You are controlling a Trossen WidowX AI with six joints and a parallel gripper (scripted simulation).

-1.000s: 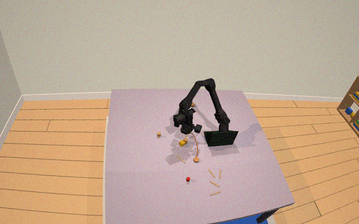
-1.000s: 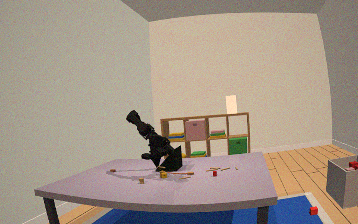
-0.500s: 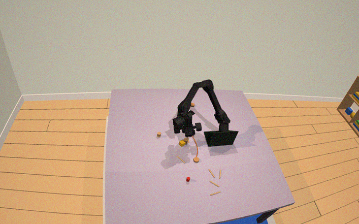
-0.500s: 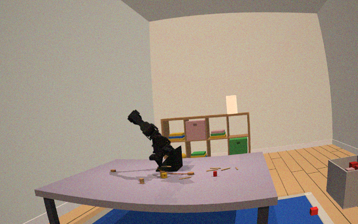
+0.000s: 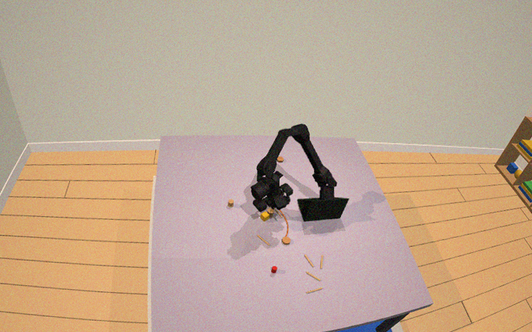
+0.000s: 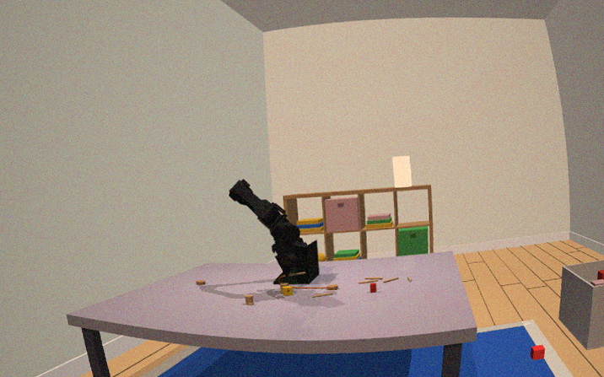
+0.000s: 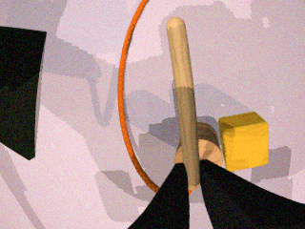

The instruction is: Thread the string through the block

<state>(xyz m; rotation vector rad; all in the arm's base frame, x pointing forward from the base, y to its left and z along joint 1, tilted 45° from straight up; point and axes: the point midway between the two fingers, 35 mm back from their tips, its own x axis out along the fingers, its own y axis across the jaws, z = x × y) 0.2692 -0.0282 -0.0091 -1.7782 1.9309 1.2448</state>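
Now: gripper tip 5 cm above the wooden cylinder, 1 cm to the left of it and 1 cm short of it. The rest, counted from my gripper tip: yellow block 5 cm below, 4 cm ahead, 1 cm to the left; red piece 31 cm to the left, 7 cm ahead, 5 cm below.
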